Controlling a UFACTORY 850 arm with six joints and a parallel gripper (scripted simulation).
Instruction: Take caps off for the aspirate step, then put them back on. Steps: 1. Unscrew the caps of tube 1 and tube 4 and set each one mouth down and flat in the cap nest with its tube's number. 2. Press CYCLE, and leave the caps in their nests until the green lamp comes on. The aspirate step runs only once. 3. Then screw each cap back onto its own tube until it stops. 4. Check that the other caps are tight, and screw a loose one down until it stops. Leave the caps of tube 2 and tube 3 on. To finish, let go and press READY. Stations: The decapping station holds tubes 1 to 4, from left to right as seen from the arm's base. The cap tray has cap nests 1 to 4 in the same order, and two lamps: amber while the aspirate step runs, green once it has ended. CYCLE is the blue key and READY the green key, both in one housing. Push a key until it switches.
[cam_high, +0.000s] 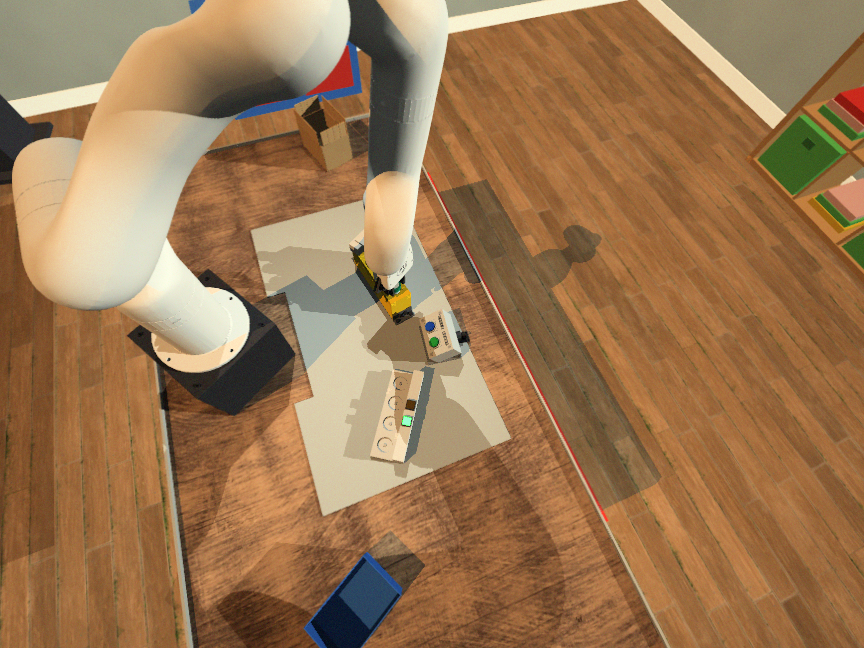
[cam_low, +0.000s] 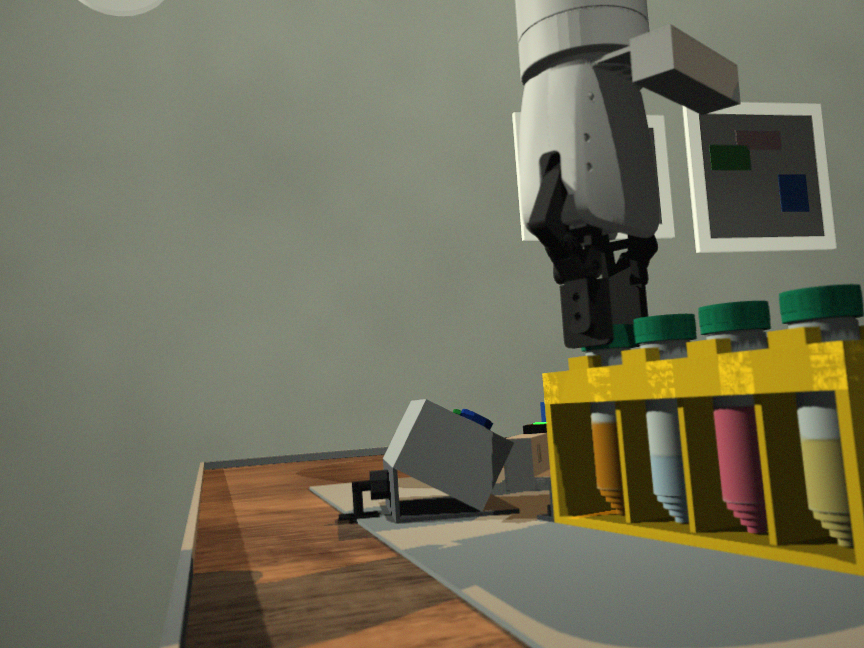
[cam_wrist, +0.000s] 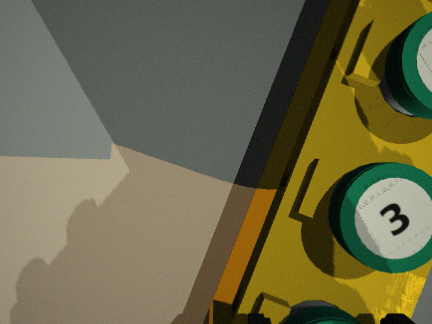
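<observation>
Now: hand 10 mm above the green cap. The rest, counted from my hand: blue cycle key 70 mm ahead, 110 mm to the right, 60 mm below; then grey key housing 90 mm ahead, 130 mm to the right, 70 mm below; then green key 70 mm ahead, 150 mm to the right, 60 mm below.
</observation>
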